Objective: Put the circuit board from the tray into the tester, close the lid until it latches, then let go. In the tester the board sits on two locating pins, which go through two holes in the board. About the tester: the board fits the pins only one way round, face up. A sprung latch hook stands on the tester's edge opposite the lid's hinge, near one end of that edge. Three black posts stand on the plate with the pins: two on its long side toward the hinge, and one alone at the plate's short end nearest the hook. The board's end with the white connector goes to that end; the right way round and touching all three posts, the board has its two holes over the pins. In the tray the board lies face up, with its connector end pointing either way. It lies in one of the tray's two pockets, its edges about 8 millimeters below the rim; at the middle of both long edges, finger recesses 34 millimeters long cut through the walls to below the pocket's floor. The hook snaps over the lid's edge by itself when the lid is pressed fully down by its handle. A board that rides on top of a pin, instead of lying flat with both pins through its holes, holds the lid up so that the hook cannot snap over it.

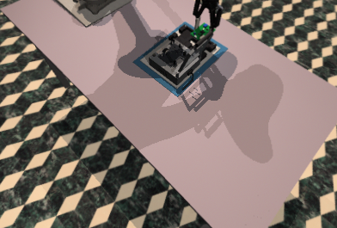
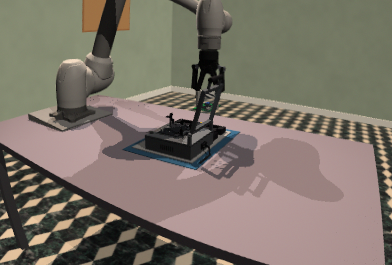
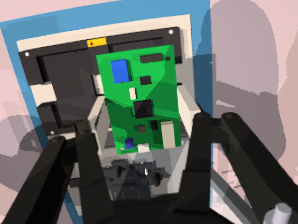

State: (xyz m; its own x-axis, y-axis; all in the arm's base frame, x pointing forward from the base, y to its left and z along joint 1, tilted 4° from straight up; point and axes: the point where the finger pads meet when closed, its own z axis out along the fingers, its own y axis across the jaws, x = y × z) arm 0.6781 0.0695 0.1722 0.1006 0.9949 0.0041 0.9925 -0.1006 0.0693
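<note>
Now: hand 2 cm above the green circuit board. From my hand the other things lie so: clear lid: 7 cm ahead, 18 cm to the right, 4 cm above; black tester: 2 cm behind, 13 cm to the right, 3 cm below.
</note>
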